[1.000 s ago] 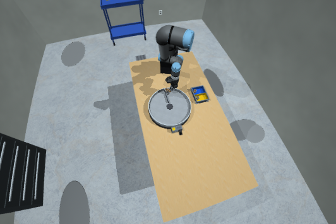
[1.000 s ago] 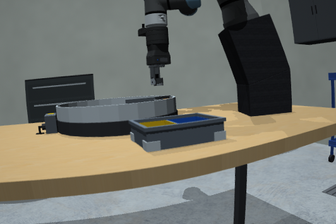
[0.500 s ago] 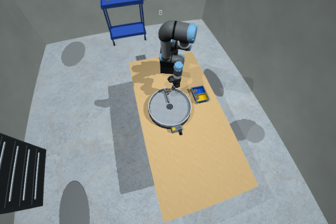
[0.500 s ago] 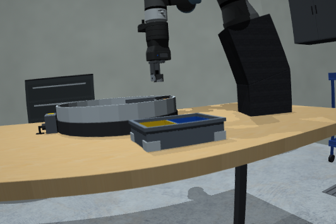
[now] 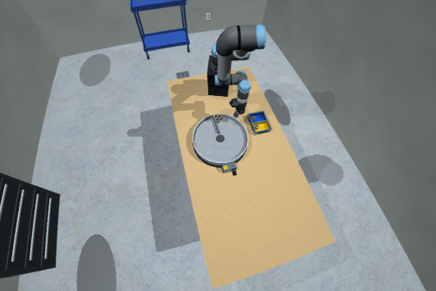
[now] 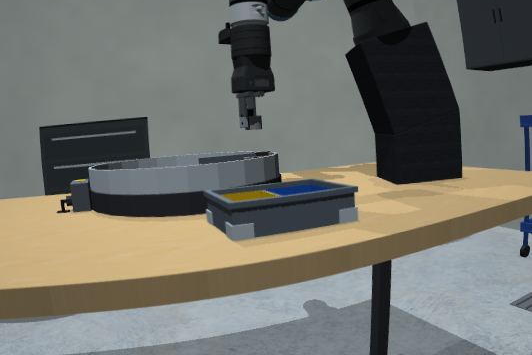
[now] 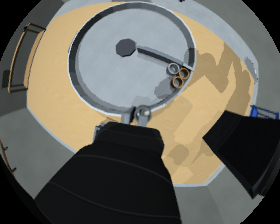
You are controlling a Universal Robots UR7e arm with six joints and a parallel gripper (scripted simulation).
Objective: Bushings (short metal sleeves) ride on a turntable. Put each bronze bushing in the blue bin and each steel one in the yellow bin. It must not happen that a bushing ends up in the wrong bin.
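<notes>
Right now the grey two-part tray is 7 cm ahead of my hand, 20 cm to the left of it and 14 cm below it. Round my hand: round grey turntable 8 cm ahead, 17 cm to the right, 11 cm below.
</notes>
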